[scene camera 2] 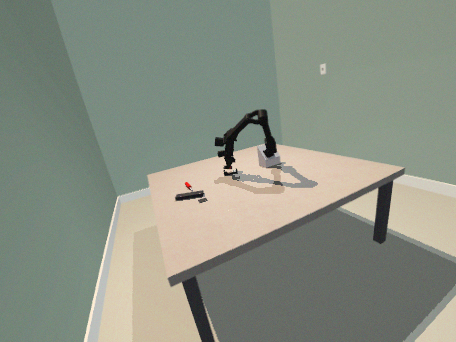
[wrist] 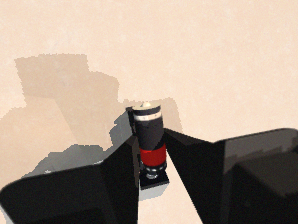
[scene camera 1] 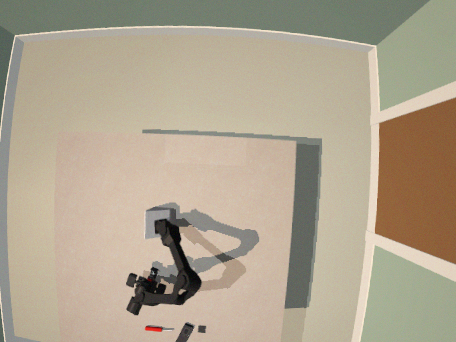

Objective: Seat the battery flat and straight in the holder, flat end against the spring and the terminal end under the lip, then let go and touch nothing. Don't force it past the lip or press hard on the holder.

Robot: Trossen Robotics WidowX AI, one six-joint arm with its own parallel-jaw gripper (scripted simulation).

My gripper (wrist: 150, 134) holds a battery (wrist: 148, 120).
